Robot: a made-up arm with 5 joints.
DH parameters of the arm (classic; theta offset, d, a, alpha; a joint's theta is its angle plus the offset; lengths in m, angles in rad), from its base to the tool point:
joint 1: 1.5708 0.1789 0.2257 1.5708
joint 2: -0.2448 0 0.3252 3.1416
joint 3: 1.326 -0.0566 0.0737 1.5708
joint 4: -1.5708 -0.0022 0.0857 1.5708
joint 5: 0.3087 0 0.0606 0
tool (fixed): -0.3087 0.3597 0 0
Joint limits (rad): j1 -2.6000..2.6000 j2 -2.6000..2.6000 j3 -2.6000..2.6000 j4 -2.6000..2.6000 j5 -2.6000..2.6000
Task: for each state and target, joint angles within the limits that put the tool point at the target. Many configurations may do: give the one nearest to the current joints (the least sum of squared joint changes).
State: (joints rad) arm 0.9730 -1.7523 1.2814 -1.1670 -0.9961
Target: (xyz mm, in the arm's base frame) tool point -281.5 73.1 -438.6
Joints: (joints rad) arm 1.2073 -1.3731 1.6145 -0.5976 -0.8401
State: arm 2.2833 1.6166 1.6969 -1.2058 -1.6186
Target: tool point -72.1 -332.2 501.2
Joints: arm 1.8186 1.8473 1.5649 -1.5847 -1.7437
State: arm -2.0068 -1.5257 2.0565 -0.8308 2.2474
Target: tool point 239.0 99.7 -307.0
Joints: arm -2.1149 -1.3463 2.0128 -0.9210 2.2738
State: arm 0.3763 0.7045 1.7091 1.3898 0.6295
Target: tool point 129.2 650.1 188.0
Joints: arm 0.5207 0.5009 1.6213 1.2369 0.6756
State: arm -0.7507 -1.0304 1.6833 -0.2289 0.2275
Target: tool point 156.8 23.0 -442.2
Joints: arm -0.7156 -1.3744 1.9575 -0.2391 0.2919
